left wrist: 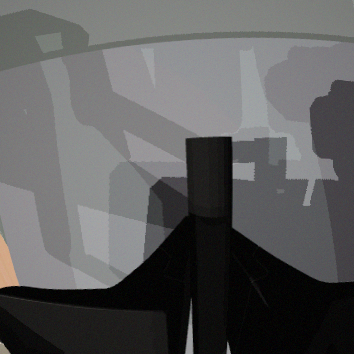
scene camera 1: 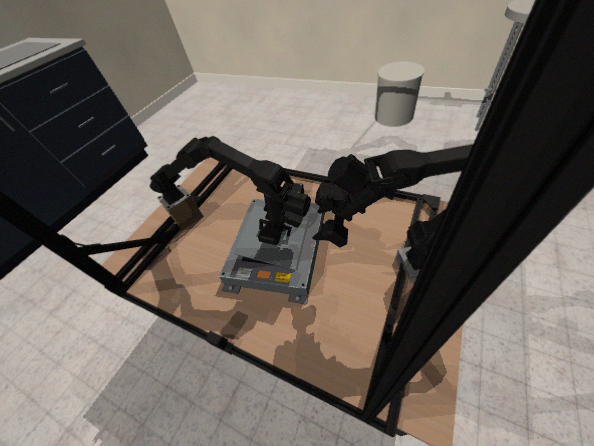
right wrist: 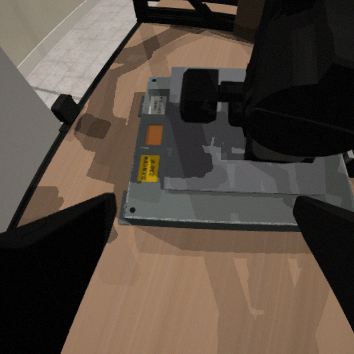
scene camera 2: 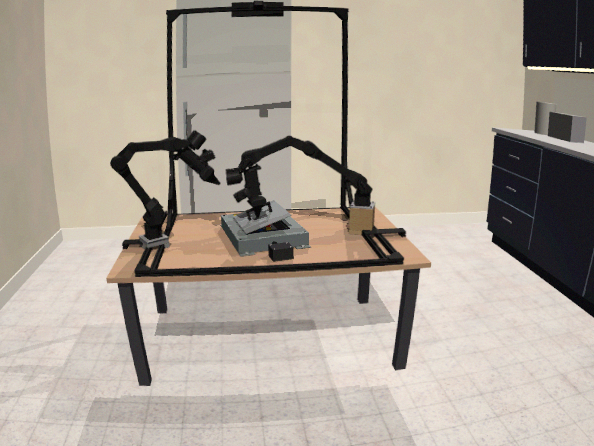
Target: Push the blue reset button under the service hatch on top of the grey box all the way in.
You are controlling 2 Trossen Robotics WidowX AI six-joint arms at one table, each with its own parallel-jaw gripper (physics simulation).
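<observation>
The grey box (scene camera 1: 265,287) (scene camera 2: 255,245) (right wrist: 215,213) lies on the table. Its service hatch (scene camera 1: 252,245) (scene camera 2: 245,225) (left wrist: 150,110) (right wrist: 240,183) is tilted partly open, raised on the left side in scene camera 1 and the right side in scene camera 2. A dark opening (scene camera 2: 283,224) shows beneath it. My left gripper (scene camera 1: 271,237) (scene camera 2: 257,214) (left wrist: 199,223) is over the hatch, shut on its handle; the grip itself is largely hidden. My right gripper (scene camera 1: 331,235) (scene camera 2: 215,179) (right wrist: 206,203) is open and empty, above and beside the box. The blue reset button is not visible.
White (right wrist: 157,105), orange (scene camera 1: 263,275) (right wrist: 154,135) and yellow (scene camera 1: 283,276) (right wrist: 149,168) labels lie along one box edge. A small black block (scene camera 2: 281,251) sits beside the box. Black frame rails (scene camera 2: 260,270) border the table (scene camera 1: 340,320). The left arm crosses over the box.
</observation>
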